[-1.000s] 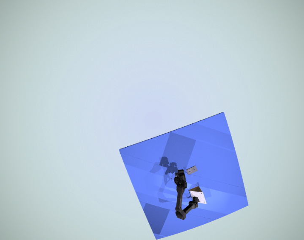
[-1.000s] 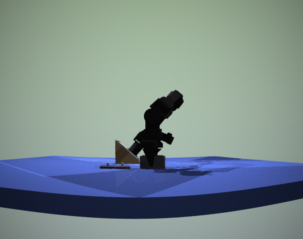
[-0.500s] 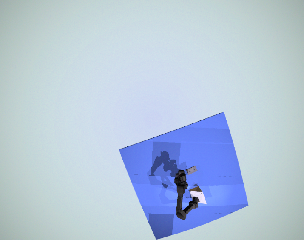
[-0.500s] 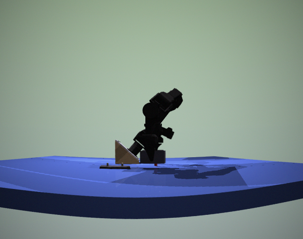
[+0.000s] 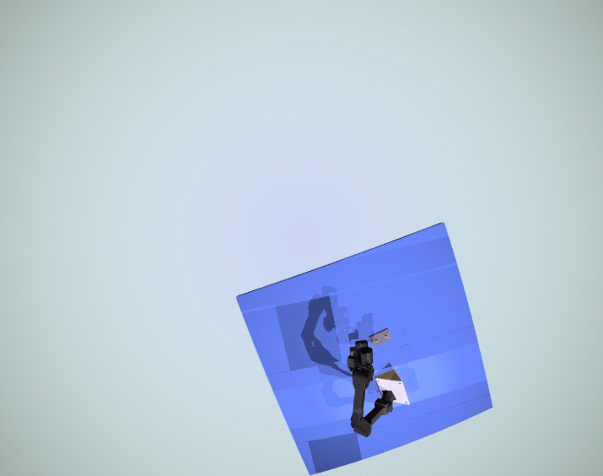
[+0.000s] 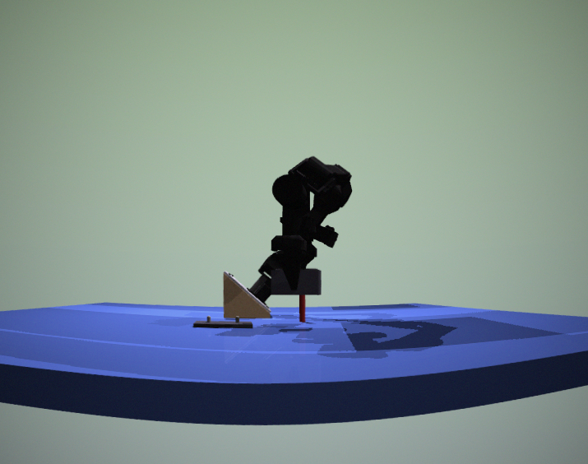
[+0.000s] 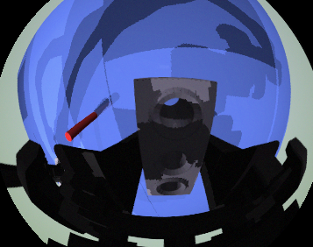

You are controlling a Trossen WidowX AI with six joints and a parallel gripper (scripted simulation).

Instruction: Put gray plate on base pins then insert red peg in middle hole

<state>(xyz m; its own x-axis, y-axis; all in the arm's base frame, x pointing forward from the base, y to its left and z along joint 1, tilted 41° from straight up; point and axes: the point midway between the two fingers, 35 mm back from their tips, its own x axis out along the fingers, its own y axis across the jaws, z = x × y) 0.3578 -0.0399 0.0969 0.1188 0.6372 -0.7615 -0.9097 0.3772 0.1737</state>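
Right now my gripper tip is 4 cm past the dark base, 15 cm to the left of it and 7 cm above it. Also, from my gripper tip: red peg: 12 cm behind, 4 cm to the left, 4 cm below; then gray plate: 3 cm above.
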